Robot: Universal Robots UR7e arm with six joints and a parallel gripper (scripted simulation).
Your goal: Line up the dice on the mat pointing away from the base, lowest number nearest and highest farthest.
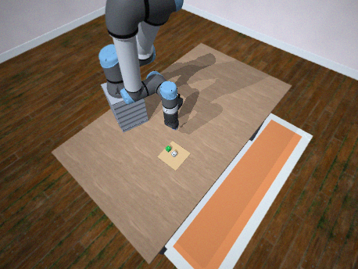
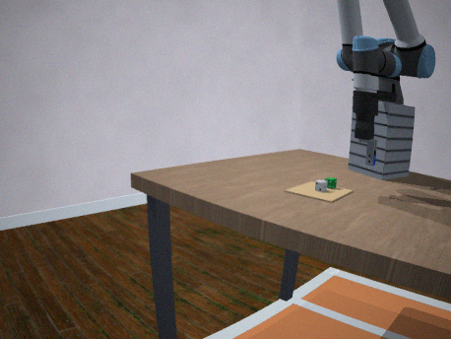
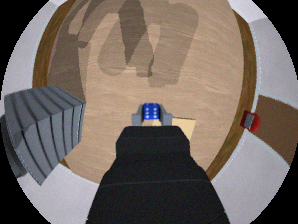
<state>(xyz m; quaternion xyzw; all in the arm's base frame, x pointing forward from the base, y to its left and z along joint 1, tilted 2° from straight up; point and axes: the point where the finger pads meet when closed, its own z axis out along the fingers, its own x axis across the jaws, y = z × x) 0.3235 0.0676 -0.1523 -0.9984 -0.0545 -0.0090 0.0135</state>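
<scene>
The white die lies 8 cm ahead of my hand, 11 cm to the right of it and 8 cm below it. Also, from my hand: tan mat 8 cm ahead, 11 cm to the right, 10 cm below; then green die 4 cm ahead, 11 cm to the right, 8 cm below; then blue die 1 cm below.
</scene>
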